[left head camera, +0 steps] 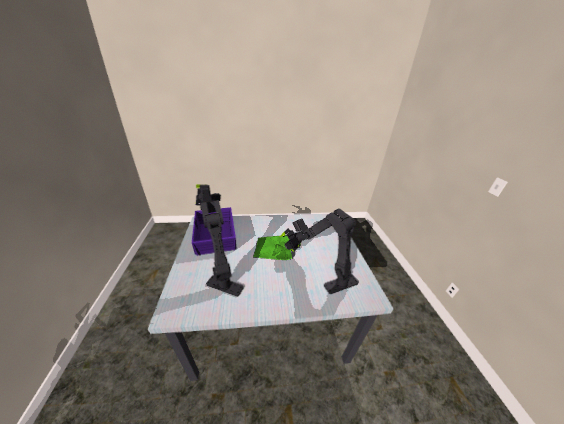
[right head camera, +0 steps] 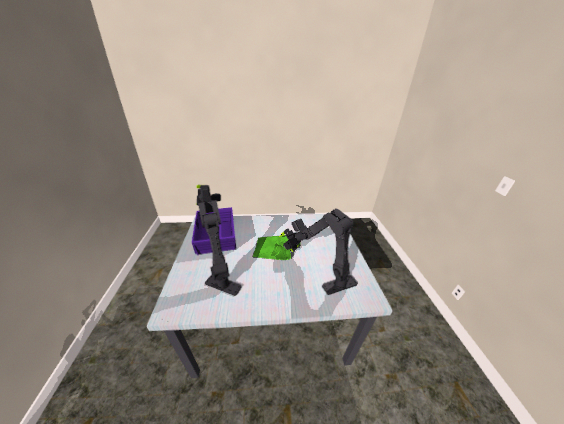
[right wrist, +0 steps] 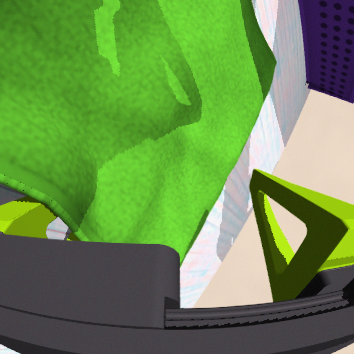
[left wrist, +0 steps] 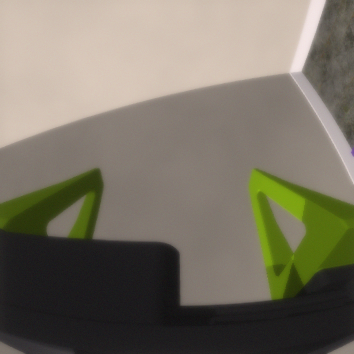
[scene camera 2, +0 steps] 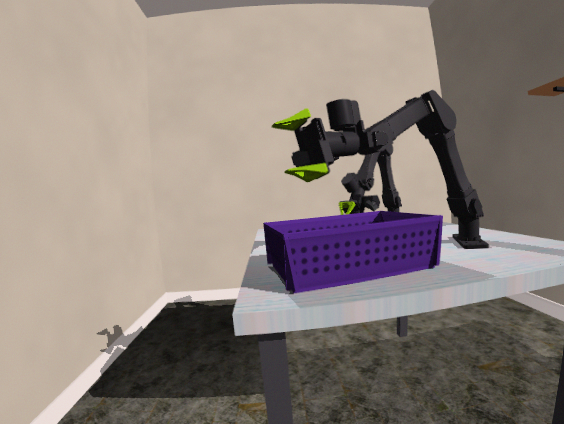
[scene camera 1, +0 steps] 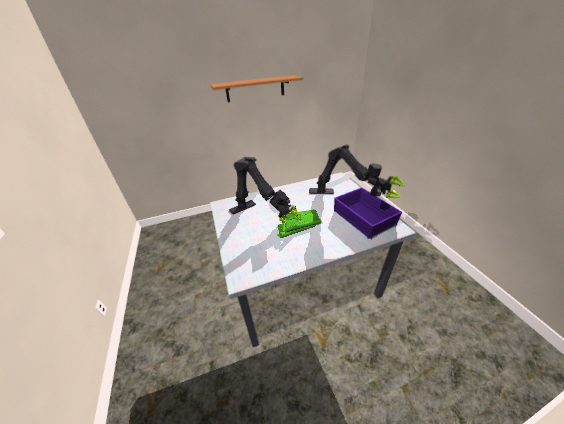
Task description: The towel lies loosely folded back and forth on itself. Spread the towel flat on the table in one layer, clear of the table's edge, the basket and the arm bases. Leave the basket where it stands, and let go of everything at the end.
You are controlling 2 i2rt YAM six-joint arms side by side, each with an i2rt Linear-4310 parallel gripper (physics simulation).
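Observation:
The green towel [left head camera: 266,248] [right head camera: 266,248] [scene camera 1: 303,226] [right wrist: 220,145] lies folded in layers mid-table, its top layer rumpled by the right gripper. My right gripper [left head camera: 290,241] [scene camera 1: 290,216] [right wrist: 175,177] is open, low at the towel. In the right wrist view, the towel covers the tip of one finger and part of the towel lies between the fingers; the other finger is beyond the towel's edge. My left gripper [scene camera 1: 400,190] [scene camera 2: 280,148] [left wrist: 175,176] is open and empty, high above the basket's far side from its base. The purple basket [left head camera: 215,245] [scene camera 1: 351,220] [scene camera 2: 360,257] stands upright.
The table [left head camera: 260,300] [scene camera 1: 250,272] carries both arm bases; the left base [left head camera: 225,286] and right base [left head camera: 341,285] stand near its front edge in the left head camera. In that view the basket is at the back left, apart from the towel. A wall shelf [scene camera 1: 257,83] hangs behind the arms.

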